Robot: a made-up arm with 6 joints.
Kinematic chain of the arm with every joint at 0, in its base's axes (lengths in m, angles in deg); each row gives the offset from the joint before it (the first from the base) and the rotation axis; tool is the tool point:
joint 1: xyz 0 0 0.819 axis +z
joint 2: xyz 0.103 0 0 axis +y
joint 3: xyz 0 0 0.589 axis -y
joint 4: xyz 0 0 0.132 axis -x
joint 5: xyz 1.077 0 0 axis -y
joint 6: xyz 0.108 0 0 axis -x
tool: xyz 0 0 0
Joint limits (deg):
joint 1: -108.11..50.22
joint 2: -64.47..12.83
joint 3: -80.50..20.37
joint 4: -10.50..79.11
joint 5: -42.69..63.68
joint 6: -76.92..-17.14
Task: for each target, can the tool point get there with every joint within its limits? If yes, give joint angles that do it. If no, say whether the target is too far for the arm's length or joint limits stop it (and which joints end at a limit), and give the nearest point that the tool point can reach.
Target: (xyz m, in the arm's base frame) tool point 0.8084 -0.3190 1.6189
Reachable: yes | joints -21.38 -39.39 -28.45 13.48 -5.42 -46.30
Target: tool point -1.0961 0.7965 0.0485
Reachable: no: joint limits stop it (at a limit: joint 1, joint 2, joint 3, joint 4, joint 5) | nearest point 0.1307 0.3056 0.2616 | short by 1.338 m
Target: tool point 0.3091 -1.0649 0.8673
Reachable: yes | joints -73.22 -5.18 -37.56 30.59 -12.08 -40.59
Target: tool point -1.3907 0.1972 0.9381
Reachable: no: joint limits stop it (at a limit: joint 1, joint 2, joint 3, joint 4, joint 5) | nearest point -0.2908 -0.6578 0.8671 | short by 1.395 m
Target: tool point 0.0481 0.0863 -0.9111
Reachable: no: joint limits stop it (at a limit: joint 1, joint 2, joint 3) | nearest point 0.1812 0.2201 0.2040 | short by 1.131 m
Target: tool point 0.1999 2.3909 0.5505
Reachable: no: too far | nearest point 0.7373 1.0274 0.8932 | short by 1.505 m
